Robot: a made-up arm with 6 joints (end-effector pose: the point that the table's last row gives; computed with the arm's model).
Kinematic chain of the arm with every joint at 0, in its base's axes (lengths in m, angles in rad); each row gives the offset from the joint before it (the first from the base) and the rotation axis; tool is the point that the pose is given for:
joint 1: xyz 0 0 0.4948 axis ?
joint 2: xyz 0.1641 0 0 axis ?
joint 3: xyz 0 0 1.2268 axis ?
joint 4: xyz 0 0 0.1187 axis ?
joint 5: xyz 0.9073 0 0 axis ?
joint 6: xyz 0.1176 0 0 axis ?
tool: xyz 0 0 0
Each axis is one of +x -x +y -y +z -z.
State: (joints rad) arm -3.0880 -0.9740 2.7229 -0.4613 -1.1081 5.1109
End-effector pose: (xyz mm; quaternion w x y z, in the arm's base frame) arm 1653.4 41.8 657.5 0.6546 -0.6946 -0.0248 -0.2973
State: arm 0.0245 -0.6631 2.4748 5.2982 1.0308 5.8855
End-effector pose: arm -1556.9 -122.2 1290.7 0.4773 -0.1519 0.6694 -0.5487
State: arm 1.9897 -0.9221 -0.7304 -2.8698 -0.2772 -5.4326
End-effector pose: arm -72.8 142.4 1577.3 0.1059 0.5229 0.6405 0.5524
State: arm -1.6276 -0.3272 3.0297 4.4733 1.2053 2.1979
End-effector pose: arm -41.9 1142.0 1363.1 0.0282 -0.2398 -0.9537 -0.1793
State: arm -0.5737 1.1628 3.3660 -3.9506 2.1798 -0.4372
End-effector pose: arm 669.2 -349.3 1628.3 0.0064 0.9974 0.0341 -0.0633
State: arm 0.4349 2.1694 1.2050 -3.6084 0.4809 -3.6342
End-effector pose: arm 1632.7 785.5 -987.7 0.6830 0.2547 0.6815 -0.0648
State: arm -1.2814 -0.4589 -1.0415 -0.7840 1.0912 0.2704
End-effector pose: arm 80.5 -528.6 1226.4 0.5514 -0.0082 -0.2335 -0.8009
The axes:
joint 1: +z
joint 2: +y
joint 3: -y
joint 4: -x
joint 5: -y
joint 6: -x

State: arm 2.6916 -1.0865 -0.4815 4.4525 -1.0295 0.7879
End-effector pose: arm 144.7 -178.1 1735.4 0.3992 -0.1615 -0.2423 -0.8694
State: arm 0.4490 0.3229 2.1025 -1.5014 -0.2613 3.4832
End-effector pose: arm 192.0 126.1 2632.8 0.3873 -0.4602 -0.6051 -0.5217
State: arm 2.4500 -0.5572 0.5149 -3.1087 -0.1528 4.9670
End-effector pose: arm 88.3 -73.8 2500.2 0.5977 0.1029 -0.7346 0.3041
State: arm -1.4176 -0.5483 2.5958 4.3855 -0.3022 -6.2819
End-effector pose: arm -195.3 1482.1 1409.3 0.5886 -0.4690 -0.3574 0.5530
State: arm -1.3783 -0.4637 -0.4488 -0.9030 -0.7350 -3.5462
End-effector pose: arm 177.2 -585.7 1676.7 0.6554 -0.6327 0.4010 -0.0960
